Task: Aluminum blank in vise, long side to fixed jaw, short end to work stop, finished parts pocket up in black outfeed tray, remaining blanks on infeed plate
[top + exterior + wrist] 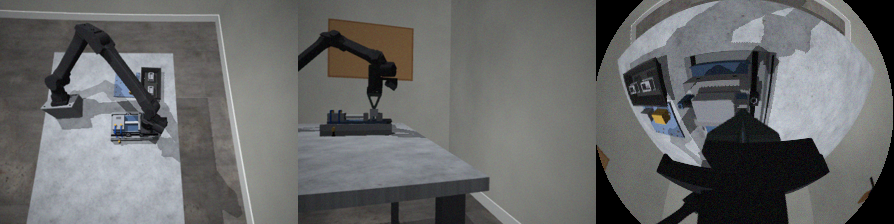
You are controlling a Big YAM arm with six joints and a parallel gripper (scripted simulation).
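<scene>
Now: hand 4 cm to the right of the gray block, 3 cm above it and 1 cm short of it. The rest, counted from my hand: yellow brass blank 30 cm to the left, 10 cm below, 4 cm behind; then vise 9 cm below, 6 cm behind, 5 cm to the left; then blue infeed plate 35 cm to the left, 12 cm below, 7 cm behind.
</scene>
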